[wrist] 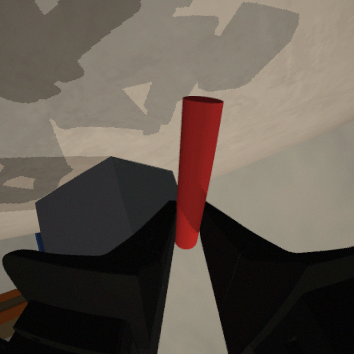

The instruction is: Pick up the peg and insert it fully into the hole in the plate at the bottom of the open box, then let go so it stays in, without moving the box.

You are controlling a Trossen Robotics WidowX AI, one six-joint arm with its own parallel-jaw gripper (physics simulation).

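Frame: origin at the arm's base, x ahead, y right, z down, level; centimetres.
Seen in the pictures: gripper, between the fingertips: (186,207).
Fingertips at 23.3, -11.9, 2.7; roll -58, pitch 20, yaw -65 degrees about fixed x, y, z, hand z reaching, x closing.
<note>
Offsets run from my fingertips to a thing's top centre, as dx, dy, dz. Level surfaces: height alone.
The red peg {-2.0, -1.2, -2.4} (200,150) is held between the two black fingers of my gripper (186,207). The gripper is shut on it near one end. The peg's longer part sticks out beyond the fingertips, up the wrist view, with its flat end against the table behind. A dark grey angular body {+10.2, +14.5, -3.2} (82,210), which looks like the box, shows at the left behind the left finger. Two of its plain faces meet at an edge. Its opening, the plate and the hole do not show. The peg is outside the box.
The pale tabletop {dz +6.6} (280,105) spans the upper part of the view, with grey shadows across it. Its edge slants at the right, with a plain grey-green area beyond. A small blue piece (39,242) and orange-brown bars (11,304) show at the lower left.
</note>
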